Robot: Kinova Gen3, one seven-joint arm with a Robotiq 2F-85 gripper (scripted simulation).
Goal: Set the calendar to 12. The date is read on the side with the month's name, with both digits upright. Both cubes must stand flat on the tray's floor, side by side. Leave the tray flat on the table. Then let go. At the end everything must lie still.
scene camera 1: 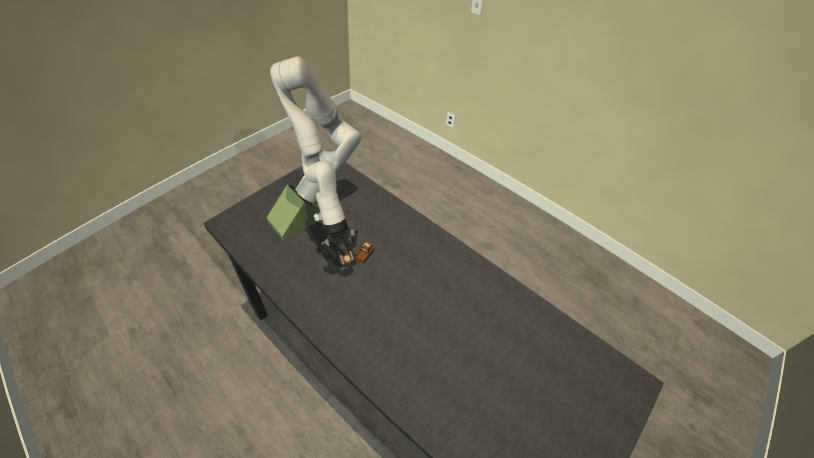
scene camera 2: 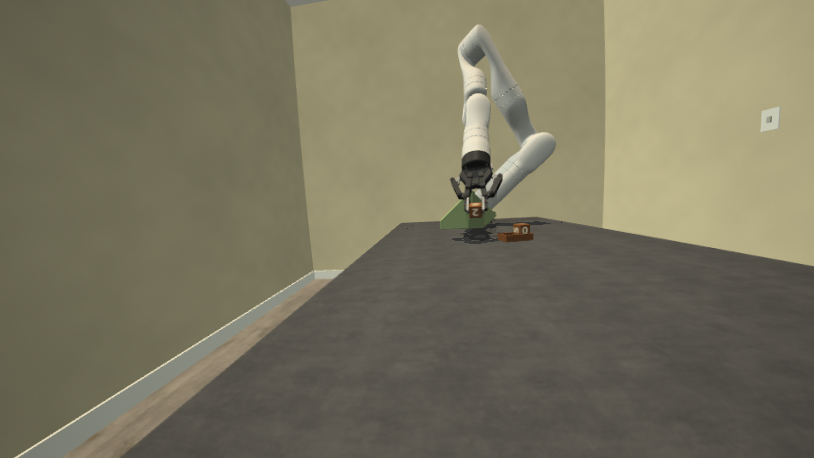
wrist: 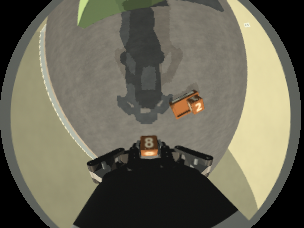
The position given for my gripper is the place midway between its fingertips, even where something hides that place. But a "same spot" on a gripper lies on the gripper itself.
My gripper shows in scene camera 1, in scene camera 2 and in the wrist view (148, 144). One and the same spot on my gripper: (scene camera 2: 486, 195) is (scene camera 1: 351, 249).
